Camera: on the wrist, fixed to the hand. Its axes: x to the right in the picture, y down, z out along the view.
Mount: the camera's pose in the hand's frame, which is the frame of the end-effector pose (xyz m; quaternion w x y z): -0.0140 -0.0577 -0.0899 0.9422 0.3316 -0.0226 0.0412
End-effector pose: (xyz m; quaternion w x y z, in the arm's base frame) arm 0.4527 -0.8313 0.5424 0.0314 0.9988 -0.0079 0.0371
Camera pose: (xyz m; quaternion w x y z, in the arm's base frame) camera 0.4332 -0.7678 0.6272 0.3033 -0.9520 0.0370 -0.0163
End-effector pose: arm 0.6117 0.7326 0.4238 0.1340 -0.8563 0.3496 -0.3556
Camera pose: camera 0.5705 0.7856 0.5081 0.4328 -0.7561 0.2438 -0.4261
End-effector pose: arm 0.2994 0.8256 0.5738 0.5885 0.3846 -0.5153 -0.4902
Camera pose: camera 0.3776 0.8216 0.4998 0.4355 0.5252 -0.6772 -0.2754
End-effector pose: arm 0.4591 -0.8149 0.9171 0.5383 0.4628 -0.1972 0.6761
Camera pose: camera 0.4743 -0.7340 0.8476 0.3214 0.6217 0.0072 0.7142
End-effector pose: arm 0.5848 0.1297 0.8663 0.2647 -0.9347 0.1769 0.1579
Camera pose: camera 0.6144 0.1297 0.9699 0.5569 -0.7821 0.2516 0.1222
